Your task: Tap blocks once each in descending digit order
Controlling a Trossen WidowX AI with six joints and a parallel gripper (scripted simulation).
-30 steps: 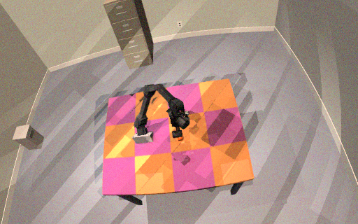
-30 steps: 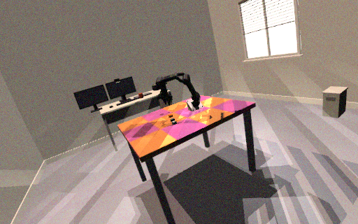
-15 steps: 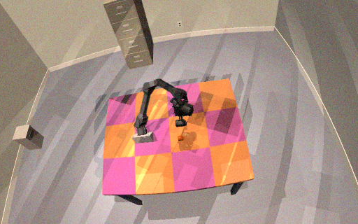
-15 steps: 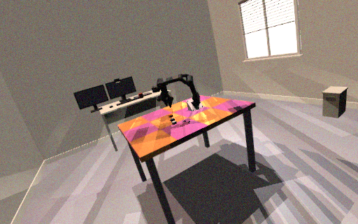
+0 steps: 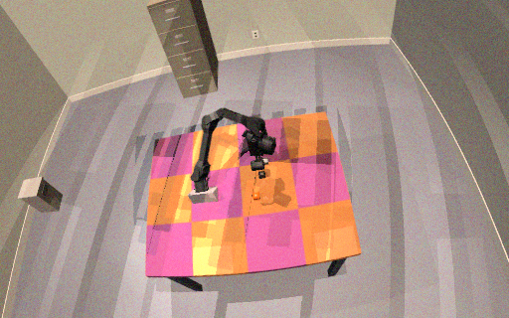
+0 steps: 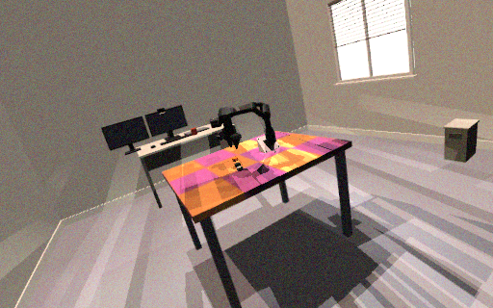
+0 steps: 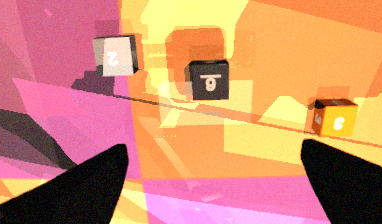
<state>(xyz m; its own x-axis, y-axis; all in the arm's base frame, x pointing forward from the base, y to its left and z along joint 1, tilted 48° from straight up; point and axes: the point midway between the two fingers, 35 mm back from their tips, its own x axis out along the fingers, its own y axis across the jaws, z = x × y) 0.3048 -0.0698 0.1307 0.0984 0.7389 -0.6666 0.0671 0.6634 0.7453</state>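
Now: the black block 11 cm below my gripper tip. Round my gripper tip: orange block 5 cm behind, 12 cm to the right, 11 cm below.
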